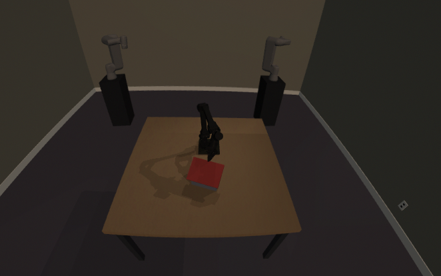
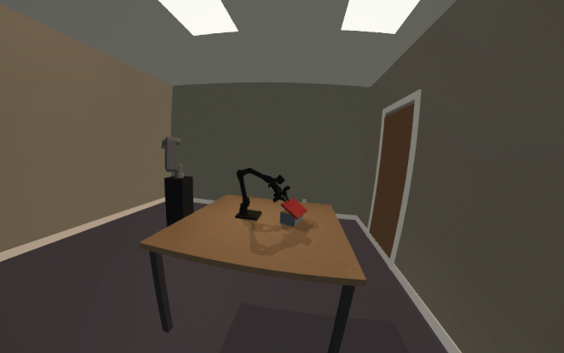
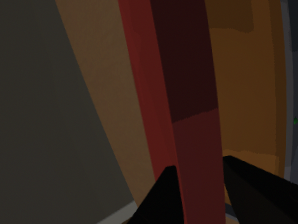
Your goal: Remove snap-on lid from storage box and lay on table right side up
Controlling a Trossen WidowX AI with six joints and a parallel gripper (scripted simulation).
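Now: gripper tip 6 cm short of the snap-on lid, 3 cm to the left of it and 4 cm above it. Also, from my gripper tip: grey storage box: 5 cm ahead, 2 cm to the right, 12 cm below.
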